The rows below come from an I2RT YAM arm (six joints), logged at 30 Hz.
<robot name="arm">
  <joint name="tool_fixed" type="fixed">
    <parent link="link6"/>
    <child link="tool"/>
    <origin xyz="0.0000 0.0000 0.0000" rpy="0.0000 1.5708 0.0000"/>
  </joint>
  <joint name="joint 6" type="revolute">
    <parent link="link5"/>
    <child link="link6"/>
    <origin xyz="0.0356 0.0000 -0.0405" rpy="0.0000 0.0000 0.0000"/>
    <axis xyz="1 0 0"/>
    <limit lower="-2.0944" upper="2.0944"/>
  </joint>
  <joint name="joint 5" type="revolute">
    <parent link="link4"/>
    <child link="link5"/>
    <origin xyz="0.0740 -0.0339 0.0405" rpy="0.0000 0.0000 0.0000"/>
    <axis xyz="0 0 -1"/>
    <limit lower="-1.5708" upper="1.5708"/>
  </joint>
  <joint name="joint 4" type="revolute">
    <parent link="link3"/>
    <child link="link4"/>
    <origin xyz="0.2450 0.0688 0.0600" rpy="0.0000 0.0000 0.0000"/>
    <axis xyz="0 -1 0"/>
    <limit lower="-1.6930" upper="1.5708"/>
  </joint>
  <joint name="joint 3" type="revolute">
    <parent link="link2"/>
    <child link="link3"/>
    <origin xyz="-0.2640 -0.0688 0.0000" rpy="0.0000 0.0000 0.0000"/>
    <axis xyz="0 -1 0"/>
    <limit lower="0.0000" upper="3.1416"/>
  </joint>
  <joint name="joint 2" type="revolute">
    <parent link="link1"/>
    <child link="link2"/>
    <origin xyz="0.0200 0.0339 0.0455" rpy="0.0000 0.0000 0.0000"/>
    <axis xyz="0 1 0"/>
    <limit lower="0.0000" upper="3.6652"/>
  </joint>
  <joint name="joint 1" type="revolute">
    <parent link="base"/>
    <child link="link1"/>
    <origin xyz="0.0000 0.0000 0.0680" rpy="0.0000 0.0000 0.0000"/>
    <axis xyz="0 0 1"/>
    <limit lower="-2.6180" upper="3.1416"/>
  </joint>
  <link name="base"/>
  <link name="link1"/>
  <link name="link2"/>
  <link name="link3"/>
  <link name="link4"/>
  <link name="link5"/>
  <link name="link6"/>
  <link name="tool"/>
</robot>
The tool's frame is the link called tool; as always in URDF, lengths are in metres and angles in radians.
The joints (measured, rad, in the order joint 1, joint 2, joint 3, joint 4, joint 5, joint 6), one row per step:
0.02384 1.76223 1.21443 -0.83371 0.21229 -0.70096
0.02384 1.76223 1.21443 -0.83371 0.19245 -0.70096
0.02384 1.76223 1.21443 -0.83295 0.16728 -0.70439
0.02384 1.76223 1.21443 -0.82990 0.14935 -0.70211
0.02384 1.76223 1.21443 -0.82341 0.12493 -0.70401
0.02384 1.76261 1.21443 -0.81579 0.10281 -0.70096
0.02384 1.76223 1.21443 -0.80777 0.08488 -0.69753
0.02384 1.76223 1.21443 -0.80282 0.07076 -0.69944
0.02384 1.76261 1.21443 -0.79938 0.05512 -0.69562
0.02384 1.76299 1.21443 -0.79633 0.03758 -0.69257
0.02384 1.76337 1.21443 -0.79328 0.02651 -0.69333
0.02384 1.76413 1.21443 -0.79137 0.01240 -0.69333
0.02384 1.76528 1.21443 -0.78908 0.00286 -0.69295
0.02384 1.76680 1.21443 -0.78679 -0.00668 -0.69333
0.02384 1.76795 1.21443 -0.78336 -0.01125 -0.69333
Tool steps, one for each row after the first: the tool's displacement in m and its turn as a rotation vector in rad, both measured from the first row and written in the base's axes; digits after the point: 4 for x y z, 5 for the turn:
0.0000 0.0007 -0.0001 0.01948 0.00046 0.00373
0.0001 0.0016 -0.0003 0.04356 0.00093 0.01179
0.0004 0.0022 -0.0003 0.06165 -0.00213 0.01307
0.0011 0.0031 -0.0003 0.08534 -0.00775 0.01983
0.0020 0.0039 -0.0003 0.10773 -0.01496 0.02154
0.0028 0.0046 -0.0001 0.12609 -0.02341 0.02227
0.0033 0.0051 0.0000 0.13959 -0.02773 0.02730
0.0037 0.0056 -0.0001 0.15571 -0.03089 0.02700
0.0041 0.0063 -0.0002 0.17353 -0.03345 0.02785
0.0044 0.0067 -0.0002 0.18423 -0.03571 0.03111
0.0047 0.0072 -0.0004 0.19804 -0.03645 0.03415
0.0050 0.0075 -0.0007 0.20745 -0.03735 0.03587
0.0053 0.0079 -0.0011 0.21671 -0.03781 0.03831
0.0058 0.0080 -0.0014 0.22118 -0.03995 0.03951

